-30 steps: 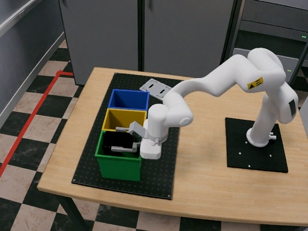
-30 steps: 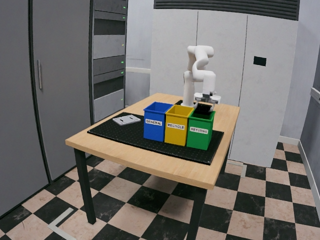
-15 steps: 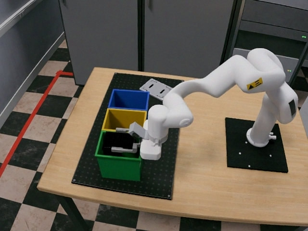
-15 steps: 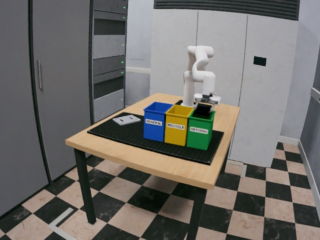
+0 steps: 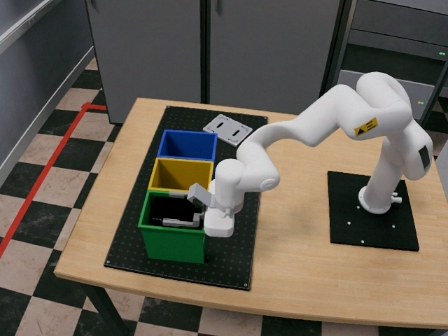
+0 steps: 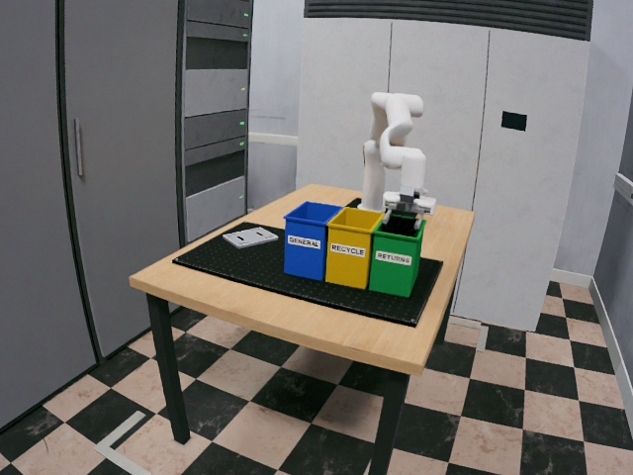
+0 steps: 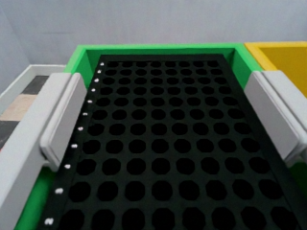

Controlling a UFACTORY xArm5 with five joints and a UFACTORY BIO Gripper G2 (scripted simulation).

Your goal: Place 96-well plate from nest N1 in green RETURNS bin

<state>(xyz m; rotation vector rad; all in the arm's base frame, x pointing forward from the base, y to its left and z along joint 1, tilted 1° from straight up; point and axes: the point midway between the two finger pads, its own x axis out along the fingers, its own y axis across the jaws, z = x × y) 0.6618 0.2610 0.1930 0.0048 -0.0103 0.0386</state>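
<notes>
The black 96-well plate lies 10 mm below my hand. Round my hand: green returns bin: 100 mm below; then blue general bin: 10 mm ahead, 260 mm to the right, 100 mm below; then yellow recycle bin: 130 mm to the right, 100 mm below.
</notes>
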